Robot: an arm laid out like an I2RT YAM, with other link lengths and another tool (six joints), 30 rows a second.
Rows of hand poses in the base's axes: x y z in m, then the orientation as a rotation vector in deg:
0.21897, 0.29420, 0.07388, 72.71, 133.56, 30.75
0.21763, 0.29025, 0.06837, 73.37, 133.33, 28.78
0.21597, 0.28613, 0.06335, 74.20, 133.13, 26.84
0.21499, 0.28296, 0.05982, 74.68, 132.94, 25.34
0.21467, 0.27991, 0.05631, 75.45, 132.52, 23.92
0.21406, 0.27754, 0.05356, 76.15, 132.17, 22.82
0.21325, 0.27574, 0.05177, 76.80, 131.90, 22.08
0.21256, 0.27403, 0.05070, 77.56, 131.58, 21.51
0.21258, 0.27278, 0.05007, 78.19, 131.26, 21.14
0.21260, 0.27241, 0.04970, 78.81, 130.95, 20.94
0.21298, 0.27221, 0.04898, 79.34, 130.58, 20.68
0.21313, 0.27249, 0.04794, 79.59, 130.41, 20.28
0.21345, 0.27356, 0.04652, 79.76, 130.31, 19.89
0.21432, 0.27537, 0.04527, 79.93, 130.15, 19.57
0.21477, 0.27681, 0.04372, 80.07, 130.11, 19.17
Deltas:
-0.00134, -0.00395, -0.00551, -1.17, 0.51, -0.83
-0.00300, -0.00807, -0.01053, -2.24, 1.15, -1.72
-0.00398, -0.01124, -0.01406, -3.12, 1.55, -2.34
-0.00430, -0.01429, -0.01757, -3.90, 1.91, -3.21
-0.00491, -0.01666, -0.02032, -4.46, 2.23, -3.95
-0.00572, -0.01846, -0.02211, -4.78, 2.52, -4.55
-0.00641, -0.02017, -0.02318, -4.95, 2.78, -5.20
-0.00639, -0.02142, -0.02381, -5.04, 2.94, -5.75
-0.00637, -0.02179, -0.02418, -5.01, 3.06, -6.26
-0.00599, -0.02199, -0.02490, -5.07, 3.11, -6.76
-0.00584, -0.02171, -0.02594, -5.28, 3.20, -7.05
-0.00552, -0.02064, -0.02736, -5.49, 3.31, -7.26
-0.00465, -0.01883, -0.02861, -5.68, 3.35, -7.48
-0.00420, -0.01739, -0.03016, -5.90, 3.49, -7.65

